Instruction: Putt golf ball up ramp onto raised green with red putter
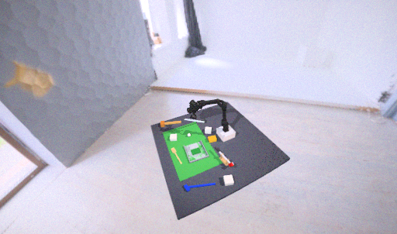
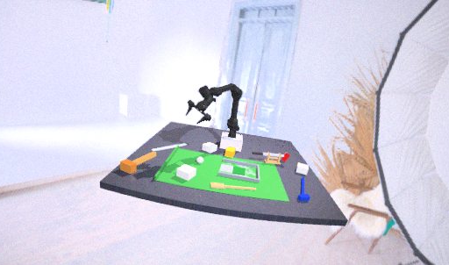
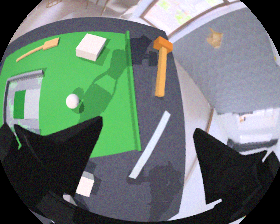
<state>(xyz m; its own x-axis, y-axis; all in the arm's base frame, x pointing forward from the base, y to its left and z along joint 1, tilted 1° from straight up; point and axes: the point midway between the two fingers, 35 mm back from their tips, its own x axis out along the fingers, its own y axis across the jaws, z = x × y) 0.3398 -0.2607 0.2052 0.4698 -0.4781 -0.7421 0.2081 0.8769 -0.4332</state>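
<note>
Now: gripper tip 160 mm past the red putter, 600 mm to the right of it and 200 mm above it. Also, from my gripper tip: white golf ball: 70 mm ahead, 100 mm to the left, 240 mm below; yellow cube: 170 mm behind, 290 mm to the left, 240 mm below; white stick: 100 mm behind, 160 mm to the right, 260 mm below.
</note>
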